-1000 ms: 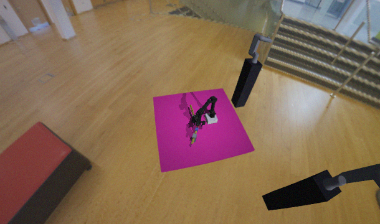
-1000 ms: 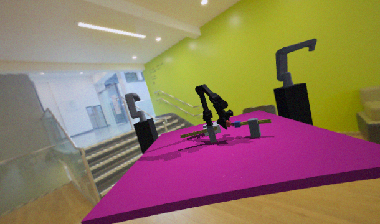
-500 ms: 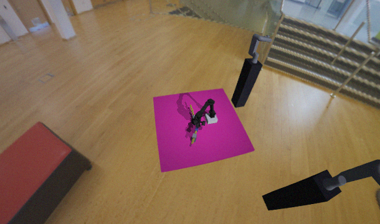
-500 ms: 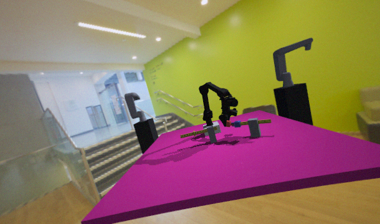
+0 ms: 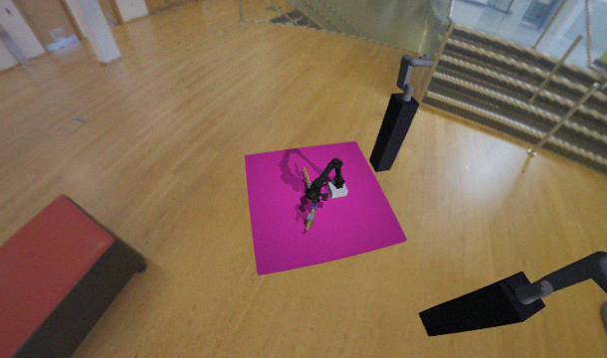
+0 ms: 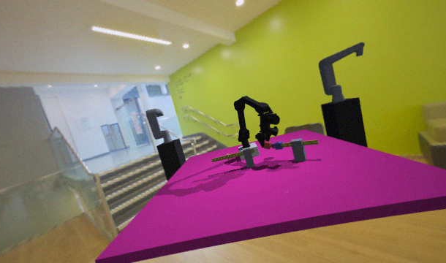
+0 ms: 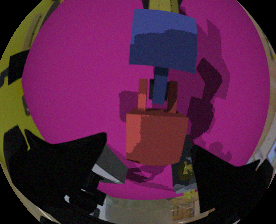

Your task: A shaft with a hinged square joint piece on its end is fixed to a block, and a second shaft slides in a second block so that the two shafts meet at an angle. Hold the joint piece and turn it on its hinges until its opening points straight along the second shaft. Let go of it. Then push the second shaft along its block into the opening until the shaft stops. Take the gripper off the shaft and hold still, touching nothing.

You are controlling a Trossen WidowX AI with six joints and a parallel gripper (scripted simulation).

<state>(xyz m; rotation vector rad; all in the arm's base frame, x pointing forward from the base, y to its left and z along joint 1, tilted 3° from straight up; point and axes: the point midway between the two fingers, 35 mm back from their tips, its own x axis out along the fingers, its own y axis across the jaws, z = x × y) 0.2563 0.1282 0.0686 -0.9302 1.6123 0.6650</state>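
The dark red square joint piece lies 2 cm to the left of my gripper tip and 1 cm ahead of it.
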